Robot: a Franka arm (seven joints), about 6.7 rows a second.
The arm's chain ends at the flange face. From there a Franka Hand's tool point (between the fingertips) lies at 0.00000 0.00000 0.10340 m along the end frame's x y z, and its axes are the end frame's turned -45 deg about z.
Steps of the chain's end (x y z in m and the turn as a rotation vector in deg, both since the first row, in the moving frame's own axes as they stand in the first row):
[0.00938, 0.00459, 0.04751, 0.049, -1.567, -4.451]
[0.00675, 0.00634, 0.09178, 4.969, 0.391, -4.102]
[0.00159, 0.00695, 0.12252, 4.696, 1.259, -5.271]
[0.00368, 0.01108, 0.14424, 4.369, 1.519, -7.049]
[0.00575, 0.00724, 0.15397, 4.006, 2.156, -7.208]
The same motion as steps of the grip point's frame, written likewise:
[0.00137, 0.00789, 0.04747, 1.143, -1.073, -4.451]
[0.00691, 0.00318, 0.09139, 3.237, 3.790, -4.102]
[0.00359, 0.00132, 0.12215, 2.430, 4.211, -5.271]
[0.00203, 0.00635, 0.14390, 2.015, 4.163, -7.049]
[0.00663, 0.00634, 0.15364, 1.308, 4.357, -7.208]

